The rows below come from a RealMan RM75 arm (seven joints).
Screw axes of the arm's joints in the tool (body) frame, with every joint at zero. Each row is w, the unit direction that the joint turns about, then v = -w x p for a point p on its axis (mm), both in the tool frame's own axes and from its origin. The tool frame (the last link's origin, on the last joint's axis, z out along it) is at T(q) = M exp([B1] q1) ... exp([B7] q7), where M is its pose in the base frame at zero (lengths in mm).
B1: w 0 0 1 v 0 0 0
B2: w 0 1 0 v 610 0 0
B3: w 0 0 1 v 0 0 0
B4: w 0 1 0 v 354 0 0
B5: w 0 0 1 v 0 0 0
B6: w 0 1 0 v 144 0 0
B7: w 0 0 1 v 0 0 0
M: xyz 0 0 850.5 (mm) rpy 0 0 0 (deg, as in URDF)
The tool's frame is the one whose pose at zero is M.
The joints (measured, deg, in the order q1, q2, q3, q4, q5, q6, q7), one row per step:
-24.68 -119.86 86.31 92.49 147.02 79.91 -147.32
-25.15 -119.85 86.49 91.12 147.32 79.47 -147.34
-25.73 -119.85 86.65 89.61 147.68 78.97 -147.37
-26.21 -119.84 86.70 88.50 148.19 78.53 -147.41
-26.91 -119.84 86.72 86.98 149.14 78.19 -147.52
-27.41 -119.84 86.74 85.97 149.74 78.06 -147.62
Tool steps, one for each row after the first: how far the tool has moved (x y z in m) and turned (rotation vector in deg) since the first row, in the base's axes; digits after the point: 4 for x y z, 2 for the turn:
-0.0026 0.0018 -0.0030 -0.30 0.40 0.46
-0.0052 0.0040 -0.0062 -0.57 0.84 0.92
-0.0073 0.0062 -0.0079 -0.55 1.36 1.23
-0.0108 0.0090 -0.0099 -0.60 2.34 1.80
-0.0129 0.0107 -0.0114 -0.71 3.00 2.20

